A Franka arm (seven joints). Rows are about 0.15 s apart.
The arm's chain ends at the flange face. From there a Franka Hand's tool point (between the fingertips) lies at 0.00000 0.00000 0.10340 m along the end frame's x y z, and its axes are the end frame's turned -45 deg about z.
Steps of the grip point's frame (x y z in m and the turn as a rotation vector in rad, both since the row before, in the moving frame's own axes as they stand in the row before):
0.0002, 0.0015, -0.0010, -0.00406, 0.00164, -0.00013
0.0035, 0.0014, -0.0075, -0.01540, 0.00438, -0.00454
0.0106, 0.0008, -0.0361, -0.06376, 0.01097, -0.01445
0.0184, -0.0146, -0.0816, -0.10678, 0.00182, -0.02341
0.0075, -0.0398, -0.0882, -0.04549, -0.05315, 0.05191
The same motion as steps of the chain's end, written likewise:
0.0008, 0.0007, -0.0010, -0.00171, 0.00403, -0.00013
0.0020, -0.0023, -0.0075, -0.00779, 0.01399, -0.00454
0.0026, -0.0107, -0.0359, -0.03733, 0.05284, -0.01445
-0.0053, -0.0309, -0.0810, -0.07422, 0.07679, -0.02341
-0.0221, -0.0406, -0.0879, -0.06975, -0.00542, 0.05191

